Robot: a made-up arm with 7 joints.
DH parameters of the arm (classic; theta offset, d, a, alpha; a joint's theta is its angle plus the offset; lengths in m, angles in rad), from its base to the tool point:
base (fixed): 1.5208 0 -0.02 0
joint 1: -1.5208 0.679 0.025 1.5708
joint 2: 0 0.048 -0.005 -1.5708
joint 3: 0 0.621 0.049 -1.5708
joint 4: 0 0.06 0.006 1.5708
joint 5: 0 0.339 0.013 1.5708
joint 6: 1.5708 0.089 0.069 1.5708
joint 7: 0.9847 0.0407 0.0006 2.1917
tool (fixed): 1.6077 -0.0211 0 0
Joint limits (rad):
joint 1: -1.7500..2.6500
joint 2: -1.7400..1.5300
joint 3: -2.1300..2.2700
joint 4: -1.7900..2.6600
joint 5: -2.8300..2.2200
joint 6: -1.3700..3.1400
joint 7: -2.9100..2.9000
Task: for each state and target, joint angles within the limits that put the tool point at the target. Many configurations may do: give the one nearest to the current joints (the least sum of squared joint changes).
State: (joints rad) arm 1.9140 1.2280 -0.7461 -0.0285 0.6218 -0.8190 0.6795
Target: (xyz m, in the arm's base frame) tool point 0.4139 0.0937 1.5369
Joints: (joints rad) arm 2.6500 0.5515 -1.0966 0.3744 0.6074 -0.5257 0.6452
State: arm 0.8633 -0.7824 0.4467 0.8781 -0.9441 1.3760 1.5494
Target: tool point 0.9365 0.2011 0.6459
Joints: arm 0.1845 -1.2050 0.1554 1.1148 -0.8701 1.3199 1.5358
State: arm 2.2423 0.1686 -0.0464 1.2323 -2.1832 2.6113 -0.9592
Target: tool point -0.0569 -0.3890 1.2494
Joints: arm 2.2583 0.8053 0.4822 1.7147 -2.4043 2.6449 -0.9920
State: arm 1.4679 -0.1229 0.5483 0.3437 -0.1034 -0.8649 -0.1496
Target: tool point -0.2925 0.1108 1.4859
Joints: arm 1.8987 0.0237 0.9960 0.7243 0.1276 -0.8324 -0.1530
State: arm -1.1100 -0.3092 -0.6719 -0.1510 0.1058 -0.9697 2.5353
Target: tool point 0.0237 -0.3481 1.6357
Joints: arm -1.1471 -0.2148 -0.6945 -0.1764 0.1305 -0.7374 2.5785
